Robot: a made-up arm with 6 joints.
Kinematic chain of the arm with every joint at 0, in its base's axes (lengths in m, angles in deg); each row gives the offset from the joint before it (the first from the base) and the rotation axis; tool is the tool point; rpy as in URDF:
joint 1: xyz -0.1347 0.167 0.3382 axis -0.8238 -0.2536 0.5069
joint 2: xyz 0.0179 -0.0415 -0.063 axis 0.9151 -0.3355 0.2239
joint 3: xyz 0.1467 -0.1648 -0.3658 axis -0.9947 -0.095 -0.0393
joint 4: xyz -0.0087 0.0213 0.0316 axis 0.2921 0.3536 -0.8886
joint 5: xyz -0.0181 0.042 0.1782 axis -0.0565 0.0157 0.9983
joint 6: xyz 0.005 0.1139 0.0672 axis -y
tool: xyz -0.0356 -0.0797 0.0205 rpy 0 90 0
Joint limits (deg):
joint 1: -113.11..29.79
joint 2: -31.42..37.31
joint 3: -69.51..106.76
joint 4: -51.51..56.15
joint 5: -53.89..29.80
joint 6: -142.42..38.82
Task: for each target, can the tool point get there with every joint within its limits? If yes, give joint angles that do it. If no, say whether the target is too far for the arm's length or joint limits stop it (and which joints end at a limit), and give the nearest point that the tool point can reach.
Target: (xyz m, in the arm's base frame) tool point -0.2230 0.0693 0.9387
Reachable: no: joint limits stop it (at a limit: joint 1, joint 2) | nearest point -0.0356 -0.1351 0.5019 | short by 0.517 m
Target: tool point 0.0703 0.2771 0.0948
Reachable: yes | joints 6.24 16.02 56.50 45.64 2.58 20.87
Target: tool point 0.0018 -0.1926 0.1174
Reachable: yes | joints -23.40 -20.09 -23.90 42.12 -34.13 -57.76
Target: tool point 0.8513 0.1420 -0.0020
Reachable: no: too far | nearest point 0.4063 -0.0579 0.0152 | short by 0.488 m
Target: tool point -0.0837 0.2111 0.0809
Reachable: yes | joints -76.50 30.96 -14.21 -20.86 -39.46 -115.56
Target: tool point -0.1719 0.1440 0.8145
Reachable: no: joint limits stop it (at a limit: joint 1, joint 2) | nearest point -0.0281 -0.0884 0.4783 | short by 0.433 m
